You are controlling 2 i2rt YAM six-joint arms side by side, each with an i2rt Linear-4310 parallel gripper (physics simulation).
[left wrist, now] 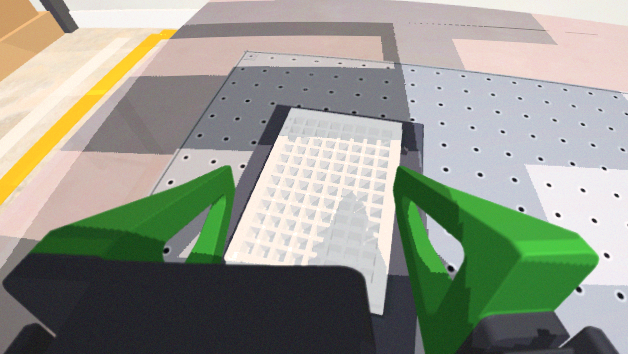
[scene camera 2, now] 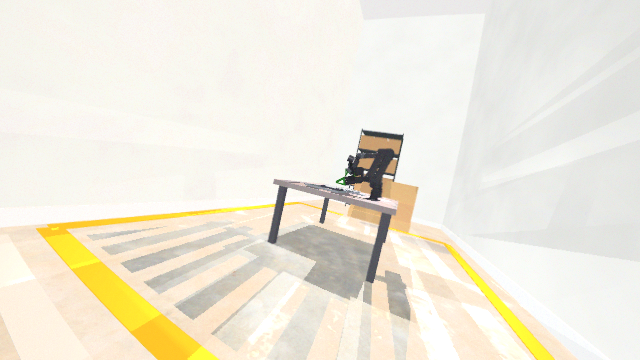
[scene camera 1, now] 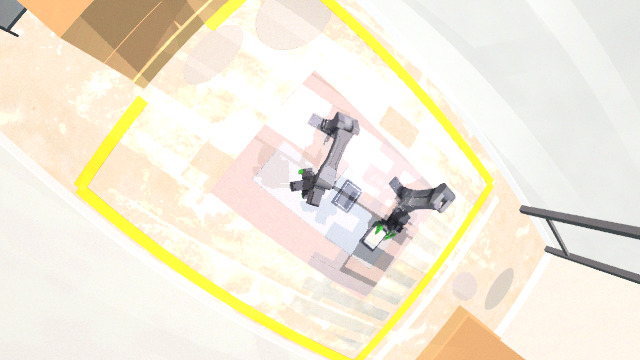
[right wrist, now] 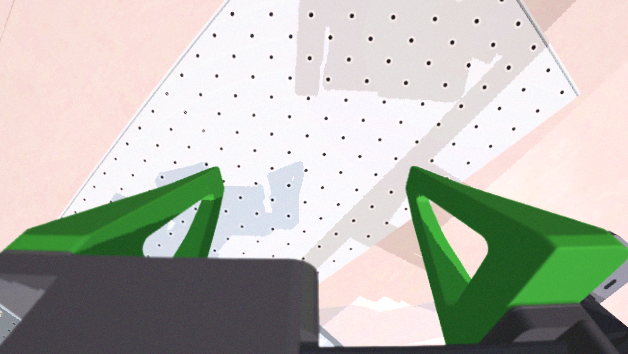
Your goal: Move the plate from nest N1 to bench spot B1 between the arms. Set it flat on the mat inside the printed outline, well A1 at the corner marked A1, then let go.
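Frame: origin at the left arm's base, x right, y ahead, z up, level; centimetres.
Seen in the pictures: left gripper, fingertip midpoint: [left wrist: 313,177] [scene camera 2: 336,182] [scene camera 1: 380,236]; right gripper, fingertip midpoint: [right wrist: 314,177]; left arm's base at its link origin: [scene camera 2: 373,200] [scene camera 1: 400,191]; right arm's base at its link origin: [scene camera 1: 325,126].
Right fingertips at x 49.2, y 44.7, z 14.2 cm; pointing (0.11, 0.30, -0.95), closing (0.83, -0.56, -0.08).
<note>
Pixels of each thing's middle, then the offset from my right fingertips to it. "spot": a spot on its surface instead. Level surfaces: height alone.
- white well plate at the middle of its body: [left wrist: 326,189] [scene camera 1: 375,237] dx -58.1, dy -12.3, dz -11.0 cm
- dark nest N1 at a spot on its surface: [left wrist: 414,134] spot: dx -53.7, dy -4.9, dz -11.7 cm
- spot B1 at a spot on its surface: [scene camera 1: 347,195] spot: dx -25.9, dy -16.2, dz -12.7 cm
- perforated board at its surface level: dz -12.9 cm
- pinkish table at its surface level: dz -14.2 cm
The white well plate [scene camera 1: 372,239] [left wrist: 325,185] lies in the dark nest N1 [left wrist: 414,134], at the lower right of the bench in scene camera 1. My left gripper [scene camera 1: 384,233] [scene camera 2: 342,181] [left wrist: 313,177] is open, its green fingertips on either side of the plate's long sides in the left wrist view, with nothing gripped. The plate's near left corner is hidden by the gripper body. The dark mat of spot B1 [scene camera 1: 347,195] with its pale printed outline lies between the arms; its A1 mark is too small to read. My right gripper [scene camera 1: 302,184] [right wrist: 314,177] is open and empty above the perforated board.
The perforated board [left wrist: 475,115] [right wrist: 350,125] lies on the pinkish table [scene camera 1: 240,175] [scene camera 2: 387,206] under both grippers. The right arm's forearm [scene camera 1: 340,147] reaches over the board just left of B1 in scene camera 1. A shelf with boxes stands behind the table in scene camera 2.
</note>
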